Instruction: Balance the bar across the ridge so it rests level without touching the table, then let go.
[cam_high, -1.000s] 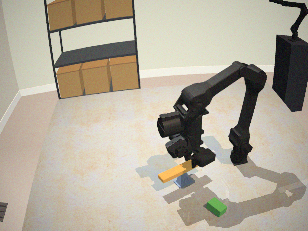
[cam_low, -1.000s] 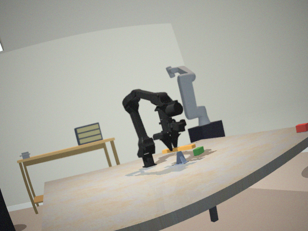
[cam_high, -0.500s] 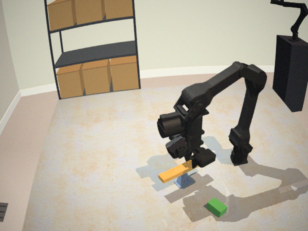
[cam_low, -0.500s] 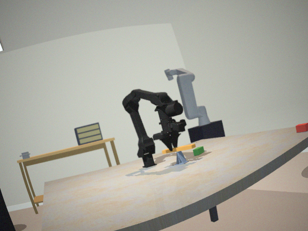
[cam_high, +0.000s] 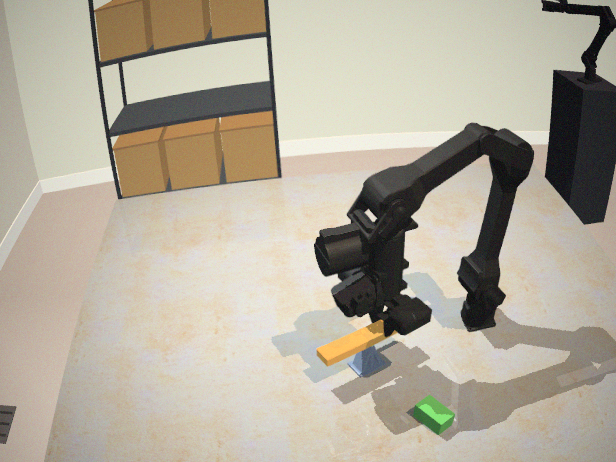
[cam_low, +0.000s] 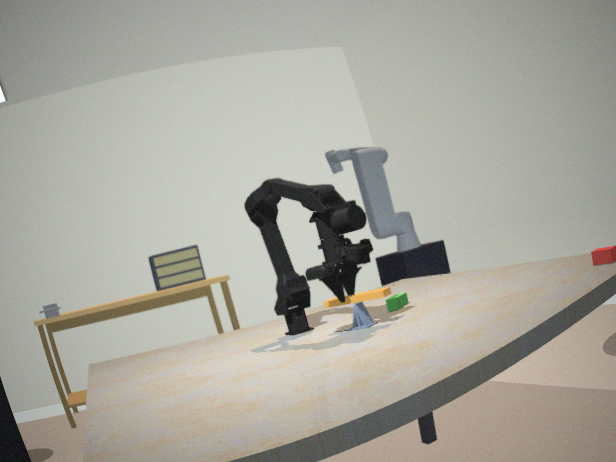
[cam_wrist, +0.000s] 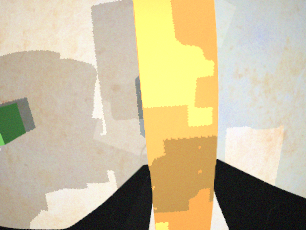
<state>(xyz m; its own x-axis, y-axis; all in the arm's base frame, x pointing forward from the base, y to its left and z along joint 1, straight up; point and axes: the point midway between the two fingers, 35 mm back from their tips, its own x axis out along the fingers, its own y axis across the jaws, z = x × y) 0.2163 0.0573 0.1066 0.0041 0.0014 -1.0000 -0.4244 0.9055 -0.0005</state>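
The orange bar lies 30 mm ahead of my gripper tip and 10 mm to the left of it. Round my gripper tip: green block (60 mm behind, 180 mm to the left, 60 mm below); then red block (520 mm ahead, 440 mm to the left, 60 mm below).
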